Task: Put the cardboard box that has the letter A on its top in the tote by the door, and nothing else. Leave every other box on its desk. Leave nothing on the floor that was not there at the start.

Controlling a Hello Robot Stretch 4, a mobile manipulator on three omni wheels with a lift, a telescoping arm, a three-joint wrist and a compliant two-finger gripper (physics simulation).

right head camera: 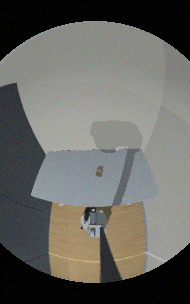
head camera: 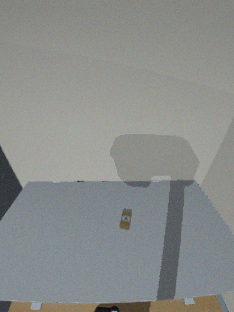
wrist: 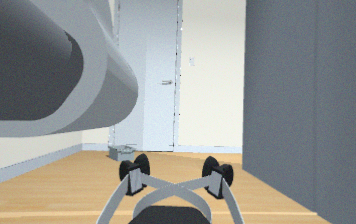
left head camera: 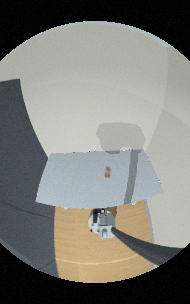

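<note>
A small brown cardboard box (head camera: 125, 220) (left head camera: 107, 172) (right head camera: 99, 171) with a white label lies on the grey-blue desk (head camera: 75, 240) (left head camera: 70, 175) (right head camera: 65, 175); the letter on its top reads as an A in the head camera view. My gripper (wrist: 176, 168) is open and empty in the wrist view, its two dark fingertips wide apart. In both side head views the wrist is in front of the desk's near edge, apart from the box. A grey tote (wrist: 121, 153) stands on the floor by the door (wrist: 147, 75) in the wrist view.
A dark grey partition (left head camera: 22, 175) (right head camera: 20, 165) (wrist: 295, 90) stands beside the desk. The arm (left head camera: 145, 246) (right head camera: 107, 255) reaches over the wooden floor (left head camera: 75, 240) (right head camera: 65, 235) (wrist: 60, 190). A large grey robot part (wrist: 110, 90) fills the wrist view's upper left. Shadows fall on the wall and desk.
</note>
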